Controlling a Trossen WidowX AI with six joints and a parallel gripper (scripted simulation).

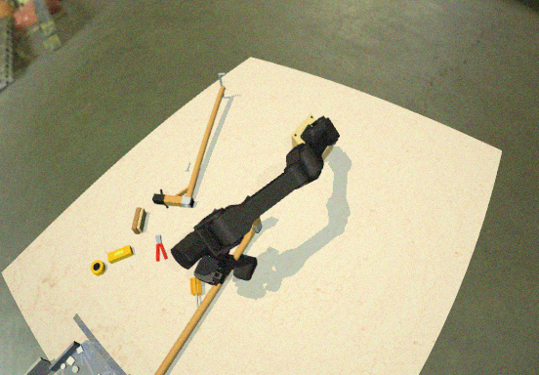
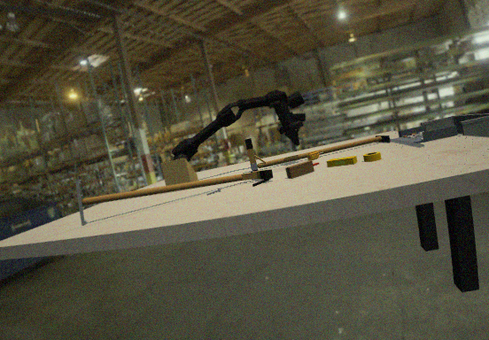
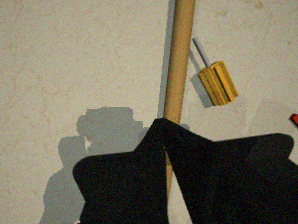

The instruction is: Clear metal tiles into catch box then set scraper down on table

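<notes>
Right now the screwdriver is 70 mm to the right of my gripper tip, 50 mm below it and 50 mm ahead of it. The rest, counted from my gripper tip: yellow tape roll (410 mm to the right, 180 mm ahead, 60 mm below); then yellow level (370 mm to the right, 90 mm ahead, 50 mm below); then wooden block (390 mm to the right, 50 mm below, 40 mm behind).
</notes>
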